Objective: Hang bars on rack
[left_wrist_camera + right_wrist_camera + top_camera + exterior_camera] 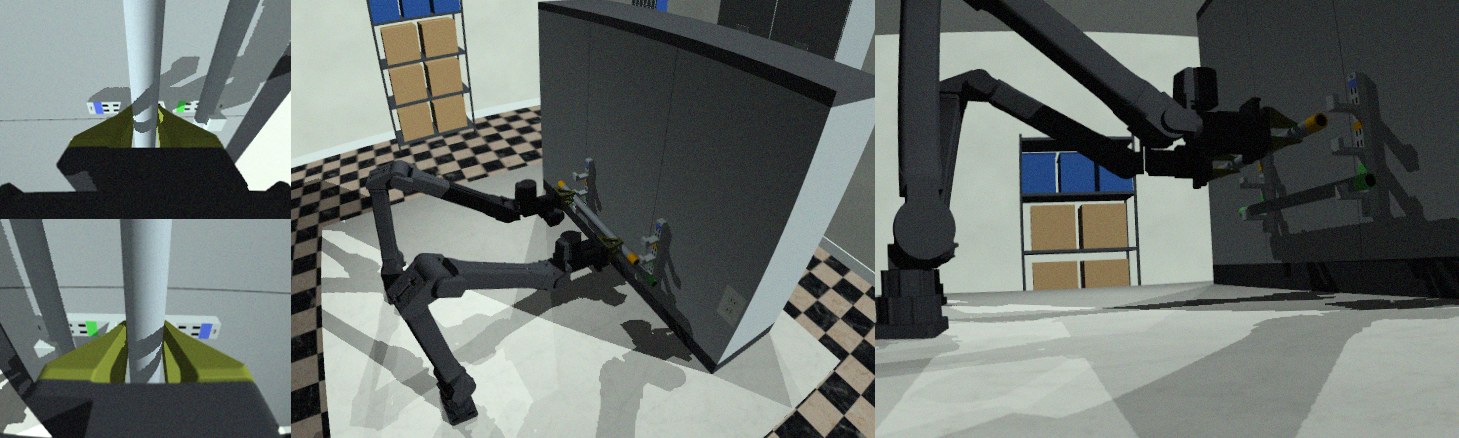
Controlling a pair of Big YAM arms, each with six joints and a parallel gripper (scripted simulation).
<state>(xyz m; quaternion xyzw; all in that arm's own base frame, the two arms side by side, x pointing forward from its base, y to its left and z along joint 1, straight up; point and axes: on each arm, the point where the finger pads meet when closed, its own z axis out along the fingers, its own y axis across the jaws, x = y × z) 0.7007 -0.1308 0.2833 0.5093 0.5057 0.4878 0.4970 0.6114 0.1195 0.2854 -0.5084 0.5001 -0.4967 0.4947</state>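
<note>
My left hand is 15 cm to the left of the orange-ended bar and 3 cm past it. Also, from my left hand: green-ended bar (17 cm to the right, 10 cm below, 3 cm ahead); then grey cabinet wall (23 cm ahead, 17 cm above, 15 cm to the right); then wall outlet (67 cm to the right, 2 cm above).
</note>
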